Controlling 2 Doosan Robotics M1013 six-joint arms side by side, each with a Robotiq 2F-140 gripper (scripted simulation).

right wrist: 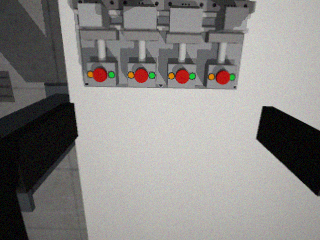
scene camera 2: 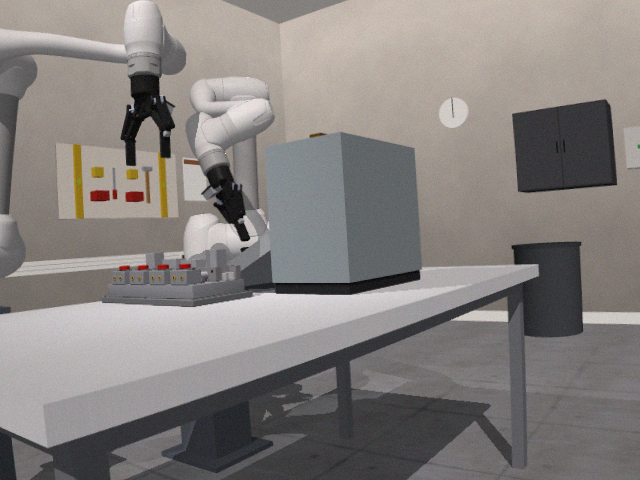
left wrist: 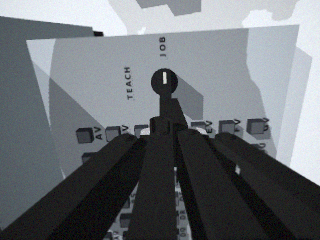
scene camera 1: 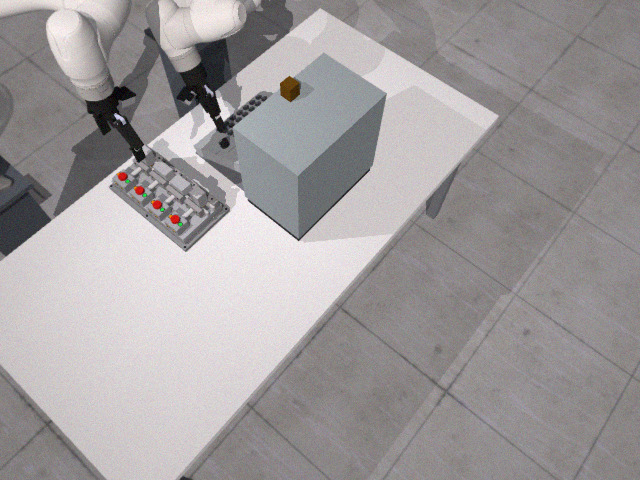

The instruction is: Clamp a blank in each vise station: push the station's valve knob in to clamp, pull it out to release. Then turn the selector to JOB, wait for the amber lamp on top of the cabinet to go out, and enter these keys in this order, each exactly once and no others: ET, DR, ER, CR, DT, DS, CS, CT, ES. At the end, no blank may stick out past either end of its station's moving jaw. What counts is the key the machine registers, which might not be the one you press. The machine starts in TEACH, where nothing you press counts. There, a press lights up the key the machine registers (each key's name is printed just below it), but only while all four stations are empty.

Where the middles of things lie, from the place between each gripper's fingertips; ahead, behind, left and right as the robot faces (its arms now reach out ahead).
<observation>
Now: left hand (scene camera 2: 245, 240) 60 mm short of the key panel (scene camera 1: 225, 161), 90 mm to the right of it and 110 mm above it.
The key panel is 8 cm ahead of my right hand (scene camera 2: 147, 161), 42 cm to the left of it and 31 cm below it.
</observation>
